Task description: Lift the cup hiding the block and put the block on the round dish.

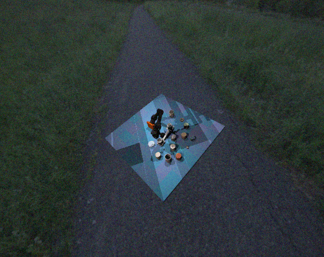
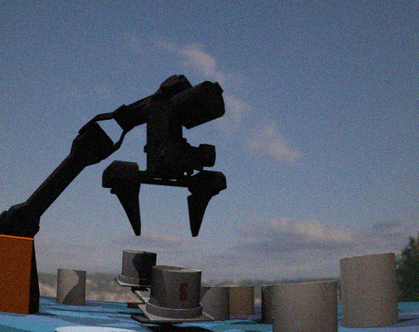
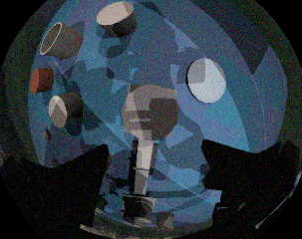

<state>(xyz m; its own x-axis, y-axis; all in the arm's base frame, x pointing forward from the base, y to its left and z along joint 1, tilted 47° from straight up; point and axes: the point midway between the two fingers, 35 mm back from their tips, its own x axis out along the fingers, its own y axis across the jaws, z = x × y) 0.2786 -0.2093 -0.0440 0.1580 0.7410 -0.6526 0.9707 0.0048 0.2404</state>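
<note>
Now: the block 100 mm below my gripper tip, 10 mm to the right of it and 10 mm ahead of it. From my gripper tip the other things lie so: balance beam 120 mm to the left, 120 mm below, 10 mm ahead; round dish 140 mm below, 100 mm behind, 90 mm to the right; balance 120 mm to the left, 100 mm below, 10 mm ahead.
</note>
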